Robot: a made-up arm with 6 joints.
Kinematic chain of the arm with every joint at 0, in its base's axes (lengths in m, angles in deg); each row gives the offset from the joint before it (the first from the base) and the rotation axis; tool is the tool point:
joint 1: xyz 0 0 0.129 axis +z
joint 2: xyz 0 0.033 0 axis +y
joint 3: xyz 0 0 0.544 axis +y
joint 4: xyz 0 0 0.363 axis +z
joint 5: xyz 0 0 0 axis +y
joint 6: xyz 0 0 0.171 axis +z
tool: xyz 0 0 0
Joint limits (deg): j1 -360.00..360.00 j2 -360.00..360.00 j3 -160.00..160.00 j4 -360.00..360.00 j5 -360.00..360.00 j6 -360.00..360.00
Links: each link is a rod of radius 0.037 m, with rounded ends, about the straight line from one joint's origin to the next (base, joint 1, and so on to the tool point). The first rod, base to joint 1, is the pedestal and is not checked.
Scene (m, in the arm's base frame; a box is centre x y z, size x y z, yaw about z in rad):
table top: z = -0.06
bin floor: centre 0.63 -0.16 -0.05 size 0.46 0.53 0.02 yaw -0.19
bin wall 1: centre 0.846 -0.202 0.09 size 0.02 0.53 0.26 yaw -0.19
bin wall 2: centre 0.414 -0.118 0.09 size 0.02 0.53 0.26 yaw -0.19
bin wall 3: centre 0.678 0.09 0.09 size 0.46 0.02 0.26 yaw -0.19
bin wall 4: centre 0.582 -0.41 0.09 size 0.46 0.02 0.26 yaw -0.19
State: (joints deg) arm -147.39 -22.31 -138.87 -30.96 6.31 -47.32
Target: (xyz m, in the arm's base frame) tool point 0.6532 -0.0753 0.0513
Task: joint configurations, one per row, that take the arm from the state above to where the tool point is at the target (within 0.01 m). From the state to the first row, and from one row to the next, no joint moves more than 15 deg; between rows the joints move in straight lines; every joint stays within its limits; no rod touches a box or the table.
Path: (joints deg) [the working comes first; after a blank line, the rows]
Joints at the target: -184.79 -45.46 -106.58 -28.80 8.71 -47.32
Straight joint move there: touches bin wall 2, bin wall 3.

1: -143.78 -9.01 -140.79 -34.57 15.32 -49.67
2: -140.17 4.29 -142.70 -38.18 24.33 -52.02
3: -136.56 17.59 -144.62 -41.79 33.34 -54.37
4: -146.82 5.55 -131.83 -37.12 28.99 -55.13
5: -157.08 -6.48 -119.04 -32.44 24.64 -55.89
6: -167.34 -18.52 -106.25 -27.76 20.29 -56.65
7: -177.60 -30.55 -93.45 -23.09 15.94 -57.42
8: -184.79 -45.46 -106.58 -28.80 8.71 -47.32

